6 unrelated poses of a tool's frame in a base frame.
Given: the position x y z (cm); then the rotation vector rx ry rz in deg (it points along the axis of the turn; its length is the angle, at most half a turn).
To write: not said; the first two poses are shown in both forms.
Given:
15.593 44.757 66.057 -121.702 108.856 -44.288
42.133 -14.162 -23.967 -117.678 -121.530 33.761
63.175 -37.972 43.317 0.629 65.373 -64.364
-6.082 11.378 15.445 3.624 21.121 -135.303
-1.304 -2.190 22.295 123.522 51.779 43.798
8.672 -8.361 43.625 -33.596 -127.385 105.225
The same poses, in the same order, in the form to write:
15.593 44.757 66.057 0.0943 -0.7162 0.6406 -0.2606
42.133 -14.162 -23.967 0.0654 -0.6807 -0.7030 0.1953
63.175 -37.972 43.317 0.6963 0.0049 0.5115 -0.5036
-6.082 11.378 15.445 0.3666 0.0246 0.1434 -0.9189
-1.304 -2.190 22.295 0.3345 0.8261 0.3463 0.2929
8.672 -8.361 43.625 0.0993 -0.1983 -0.7518 0.6210

